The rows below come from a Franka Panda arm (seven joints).
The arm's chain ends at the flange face. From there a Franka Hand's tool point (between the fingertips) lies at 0.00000 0.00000 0.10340 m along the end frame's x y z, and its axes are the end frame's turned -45 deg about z.
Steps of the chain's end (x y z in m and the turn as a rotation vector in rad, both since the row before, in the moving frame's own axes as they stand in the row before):
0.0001, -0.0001, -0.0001, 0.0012, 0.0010, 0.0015
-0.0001, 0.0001, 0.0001, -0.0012, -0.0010, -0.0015
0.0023, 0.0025, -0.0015, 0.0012, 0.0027, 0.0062
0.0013, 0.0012, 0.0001, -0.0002, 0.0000, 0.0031
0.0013, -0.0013, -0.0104, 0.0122, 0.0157, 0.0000
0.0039, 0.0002, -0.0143, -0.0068, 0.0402, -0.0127
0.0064, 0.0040, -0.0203, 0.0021, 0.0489, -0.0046
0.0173, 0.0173, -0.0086, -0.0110, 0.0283, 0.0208
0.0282, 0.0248, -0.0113, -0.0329, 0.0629, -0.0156
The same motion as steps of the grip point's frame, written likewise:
0.0003, 0.0000, -0.0001, 0.0001, 0.0016, 0.0015
-0.0003, 0.0000, 0.0001, -0.0001, -0.0016, -0.0015
0.0001, 0.0035, -0.0015, -0.0011, 0.0028, 0.0062
0.0001, 0.0018, 0.0001, -0.0001, -0.0001, 0.0031
0.0039, 0.0003, -0.0104, -0.0025, 0.0197, 0.0000
0.0051, 0.0063, -0.0144, -0.0332, 0.0236, -0.0127
0.0054, 0.0108, -0.0204, -0.0331, 0.0361, -0.0046
0.0012, 0.0274, -0.0086, -0.0278, 0.0122, 0.0208
0.0047, 0.0445, -0.0116, -0.0677, 0.0212, -0.0156

